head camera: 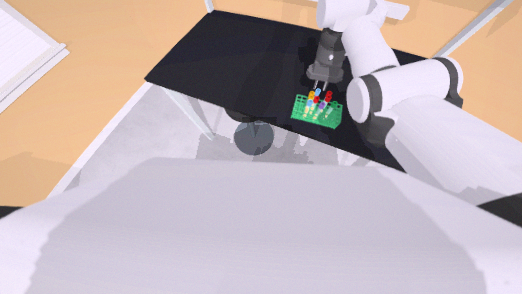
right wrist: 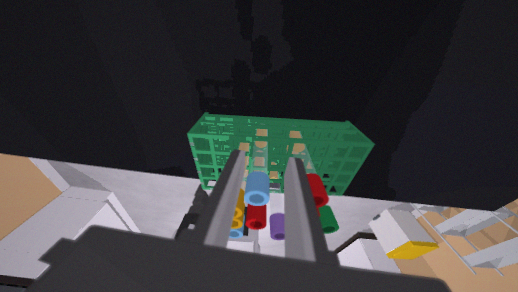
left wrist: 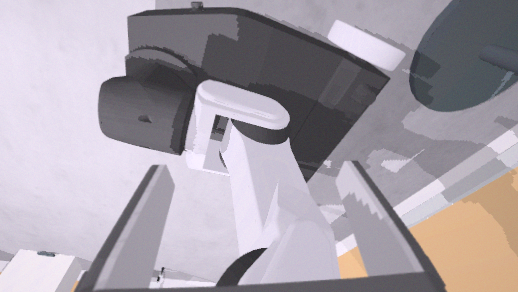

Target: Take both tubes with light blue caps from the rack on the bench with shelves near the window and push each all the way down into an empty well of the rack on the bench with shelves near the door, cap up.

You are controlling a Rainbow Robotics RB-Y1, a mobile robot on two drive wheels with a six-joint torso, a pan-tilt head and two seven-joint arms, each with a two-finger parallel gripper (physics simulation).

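Places are measured from the robot's base along level axes (x ahead, y left, z up), in centimetres.
Pixels of known places: left gripper, fingertip midpoint: (left wrist: pixel 257 173); right gripper, fingertip midpoint: (head camera: pixel 319 88) (right wrist: pixel 265 163).
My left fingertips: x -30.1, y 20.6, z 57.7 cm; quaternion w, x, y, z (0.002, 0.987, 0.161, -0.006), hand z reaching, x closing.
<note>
Ahead of a thing's pixels: the offset from my left fingertips to its top centre. "*": to the spot under its first point. Level surfaces: height alone.
A green rack @(dx +57.1, dy -26.0, dz +39.4 cm) (head camera: pixel 337 120) (right wrist: pixel 280 120) with several capped tubes stands on a black bench top @(dz +33.7 cm) (head camera: pixel 225 50). One light blue cap @(dx +60.1, dy -23.5, dz +45.6 cm) (head camera: pixel 317 92) (right wrist: pixel 257 188) is at the rack's far side. A second light blue cap @(dx +53.7, dy -21.8, dz +45.6 cm) (head camera: pixel 310 103) (right wrist: pixel 236 233) is at the near side, partly hidden by a finger in the right wrist view. My right gripper (head camera: pixel 320 87) (right wrist: pixel 265 163) is partly open over the rack; the first light blue cap shows between its fingers, not gripped. My left gripper (left wrist: pixel 257 173) is open and empty, away from the rack. I cannot tell which bench this is.
Yellow @(* dx +56.6, dy -21.4, dz +45.6 cm) (head camera: pixel 311 95), red (head camera: pixel 328 94) (right wrist: pixel 256 216), purple @(* dx +53.2, dy -26.1, dz +45.2 cm) (head camera: pixel 321 106) (right wrist: pixel 278 226) and green @(dx +56.2, dy -30.4, dz +45.6 cm) (right wrist: pixel 328 219) caps crowd around the light blue ones. A round dark stool seat (head camera: pixel 254 138) is by the bench's near edge. A white box with a yellow face (right wrist: pixel 412 249) shows at lower right.
</note>
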